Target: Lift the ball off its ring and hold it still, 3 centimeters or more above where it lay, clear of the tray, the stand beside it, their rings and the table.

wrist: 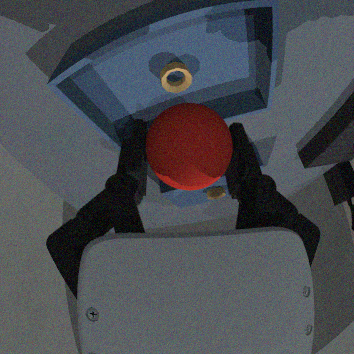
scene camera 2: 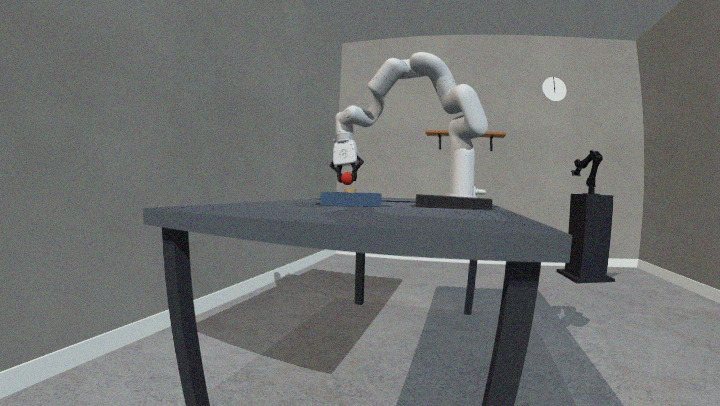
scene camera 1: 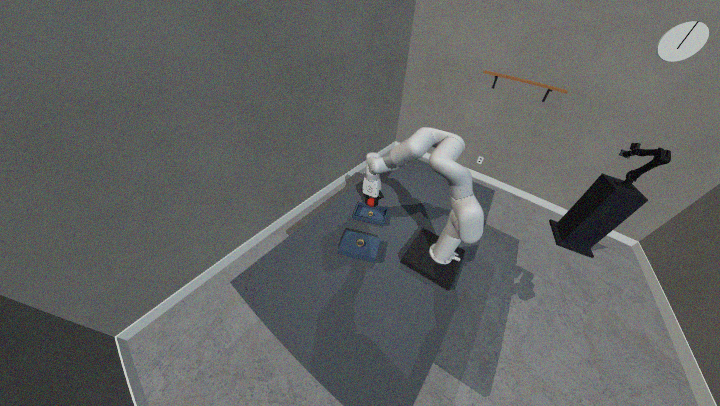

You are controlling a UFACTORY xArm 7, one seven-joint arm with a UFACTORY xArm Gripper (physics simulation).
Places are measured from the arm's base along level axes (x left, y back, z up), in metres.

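Pixels of known places: gripper, fingertip midpoint: [wrist: 186, 134] [scene camera 2: 347, 181] [scene camera 1: 371, 204]; arm's base, link origin: [scene camera 2: 460, 197] [scene camera 1: 440, 253].
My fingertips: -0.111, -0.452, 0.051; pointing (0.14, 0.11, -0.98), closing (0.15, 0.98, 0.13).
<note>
Ahead of a thing's pixels: the offset from my fingertips to its top centre, as dx, dy, dz. "*": to the spot under its first point.
The red ball {-0.004, -0.001, +0.039} [scene camera 1: 371, 201] [scene camera 2: 346, 178] [wrist: 189, 146] is between the two black fingers of my gripper [scene camera 1: 371, 201] [scene camera 2: 347, 177] [wrist: 186, 134], which is shut on it from both sides. The ball hangs above the blue tray {* +0.038, -0.075, -0.081} [scene camera 1: 356, 213] [wrist: 95, 122], apart from it. The tray's tan ring {* -0.003, +0.000, -0.079} [scene camera 1: 370, 213] [wrist: 176, 78] lies bare on the tray floor. The blue stand [scene camera 1: 370, 251] [scene camera 2: 351, 199] is beside the tray and carries another tan ring {* +0.247, +0.057, -0.042} [scene camera 1: 360, 242] [scene camera 2: 349, 191] [wrist: 216, 193]. In the second scene view a gap shows between the ball and the stand's ring.
The arm's dark base plate [scene camera 1: 421, 259] [scene camera 2: 453, 202] is on the grey table [scene camera 1: 302, 282] [scene camera 2: 352, 242], to the right of the tray and stand. A black pedestal [scene camera 1: 600, 214] [scene camera 2: 590, 237] with a small dark arm [scene camera 1: 650, 161] [scene camera 2: 593, 168] stands apart from the table.
</note>
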